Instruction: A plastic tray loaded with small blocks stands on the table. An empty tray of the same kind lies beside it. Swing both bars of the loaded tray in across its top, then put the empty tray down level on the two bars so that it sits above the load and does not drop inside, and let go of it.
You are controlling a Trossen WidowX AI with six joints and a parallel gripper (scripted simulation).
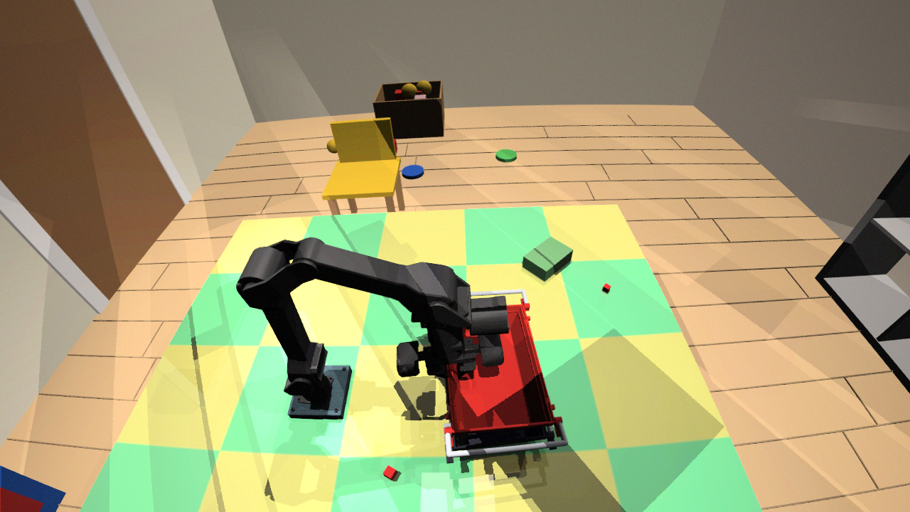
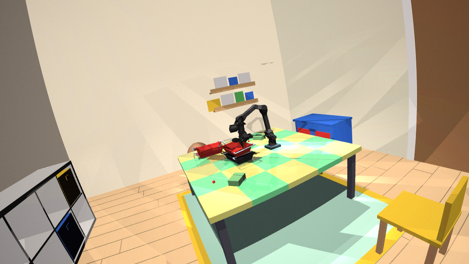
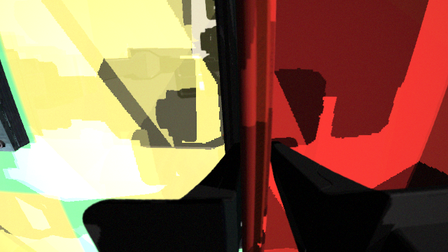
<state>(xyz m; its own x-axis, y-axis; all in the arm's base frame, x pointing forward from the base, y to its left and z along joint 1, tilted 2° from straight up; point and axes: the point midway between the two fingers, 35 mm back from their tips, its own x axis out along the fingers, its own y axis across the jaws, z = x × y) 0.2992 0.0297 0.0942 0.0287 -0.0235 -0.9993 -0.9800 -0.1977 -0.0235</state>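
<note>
The red tray is 7 cm ahead of my gripper tip, 3 cm above it and 2 cm to the left of it.
</note>
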